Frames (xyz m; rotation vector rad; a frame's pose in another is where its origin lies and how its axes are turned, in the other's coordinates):
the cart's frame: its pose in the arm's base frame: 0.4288 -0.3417 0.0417 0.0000 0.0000 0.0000
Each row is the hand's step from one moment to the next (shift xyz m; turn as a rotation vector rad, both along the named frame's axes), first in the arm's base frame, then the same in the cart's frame.
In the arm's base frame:
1: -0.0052 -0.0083 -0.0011 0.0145 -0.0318 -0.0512
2: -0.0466 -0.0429 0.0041 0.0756 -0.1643 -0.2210
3: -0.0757 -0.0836 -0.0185 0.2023 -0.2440 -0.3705
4: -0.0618 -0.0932 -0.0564 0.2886 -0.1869 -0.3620
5: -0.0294 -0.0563 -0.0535 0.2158 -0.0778 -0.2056
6: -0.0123 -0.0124 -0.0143 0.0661 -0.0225 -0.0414
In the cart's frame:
1: -0.0052 -0.0083 -0.0011 0.0145 -0.0318 -0.0512
2: -0.0466 -0.0429 0.0041 0.0756 -0.1643 -0.2210
3: -0.0757 -0.0836 -0.0185 0.2023 -0.2440 -0.3705
4: -0.0618 -0.0932 -0.0564 0.2886 -0.1869 -0.3620
5: -0.0294 -0.0563 -0.0535 0.2158 -0.0778 -0.2056
6: -0.0123 -0.0124 -0.0143 0.0661 -0.0225 -0.0414

